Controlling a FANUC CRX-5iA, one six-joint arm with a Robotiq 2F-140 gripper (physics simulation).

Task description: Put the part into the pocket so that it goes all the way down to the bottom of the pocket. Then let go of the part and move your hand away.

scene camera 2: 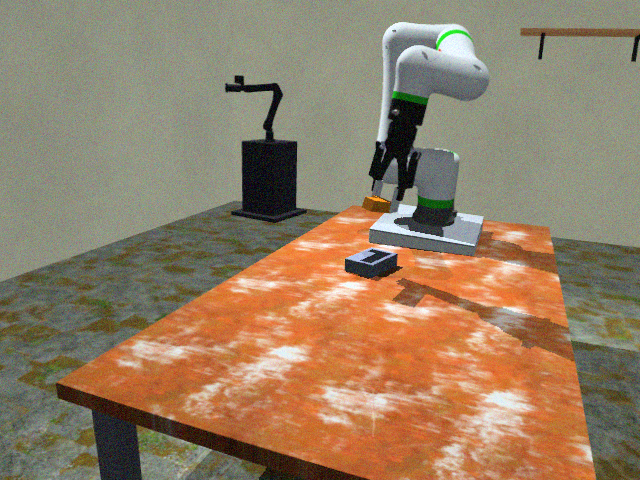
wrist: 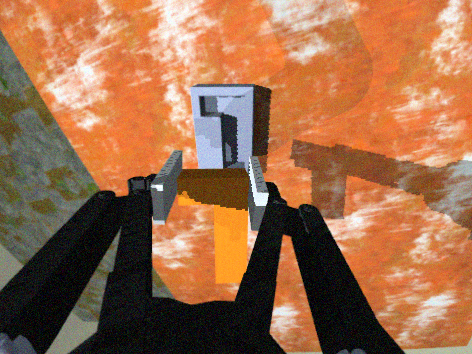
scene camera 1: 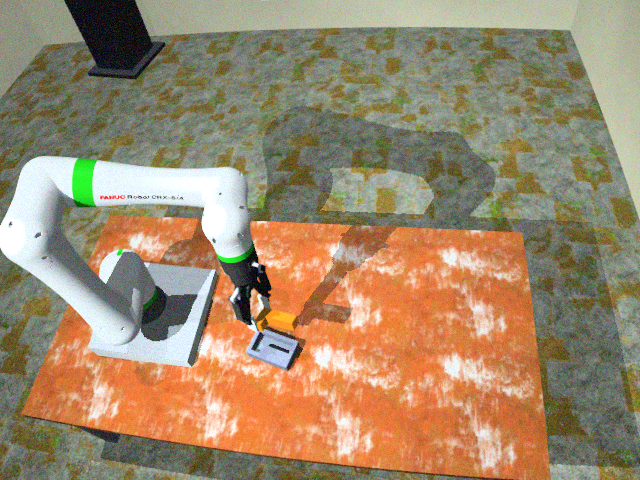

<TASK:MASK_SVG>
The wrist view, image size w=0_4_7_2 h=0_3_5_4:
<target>gripper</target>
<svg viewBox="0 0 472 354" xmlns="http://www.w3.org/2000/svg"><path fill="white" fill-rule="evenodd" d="M0 291L0 354L45 354L121 228L113 272L110 272L107 277L97 332L68 354L286 354L270 334L283 235L291 237L322 353L405 354L378 322L319 210L311 204L301 204L298 209L288 206L287 201L281 198L277 185L273 182L265 182L257 156L249 156L247 174L249 176L248 208L251 231L258 231L235 301L214 300L198 304L187 304L171 298L152 297L152 216L153 224L165 225L178 193L177 178L183 170L183 150L174 150L158 174L152 173L147 177L137 176L128 179L128 195L116 197L116 193L111 190L95 193Z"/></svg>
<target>orange L-shaped part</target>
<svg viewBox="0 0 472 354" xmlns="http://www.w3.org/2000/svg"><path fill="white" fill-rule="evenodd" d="M183 169L177 178L179 205L214 205L216 283L241 282L247 268L249 176L246 169Z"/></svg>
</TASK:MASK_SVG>
